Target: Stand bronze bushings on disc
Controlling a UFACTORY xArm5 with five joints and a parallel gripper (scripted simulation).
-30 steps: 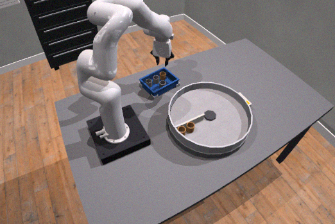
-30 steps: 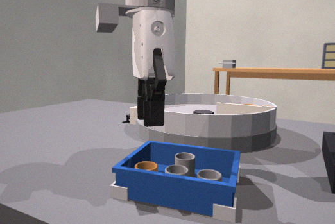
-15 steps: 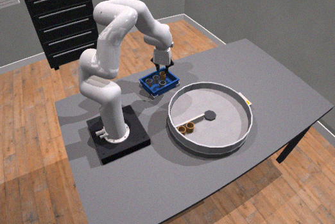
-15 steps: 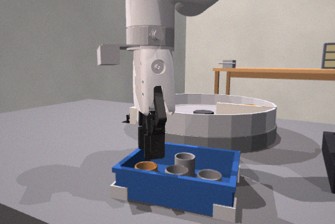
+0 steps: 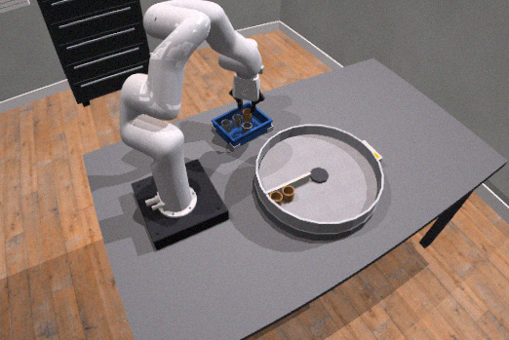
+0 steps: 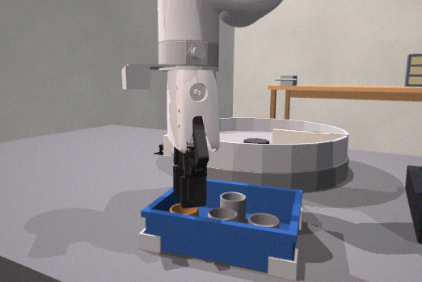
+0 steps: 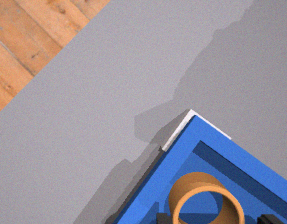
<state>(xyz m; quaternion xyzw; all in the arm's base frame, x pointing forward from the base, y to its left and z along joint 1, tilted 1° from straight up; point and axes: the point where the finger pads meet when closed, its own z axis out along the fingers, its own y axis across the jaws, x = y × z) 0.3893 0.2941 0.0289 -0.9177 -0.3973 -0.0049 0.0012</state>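
Right now my hand is 5 cm above the blue crate, 4 cm to the left of it and 4 cm past it. Also, from my hand: turntable disc (41 cm to the right, 7 cm ahead, 2 cm below).
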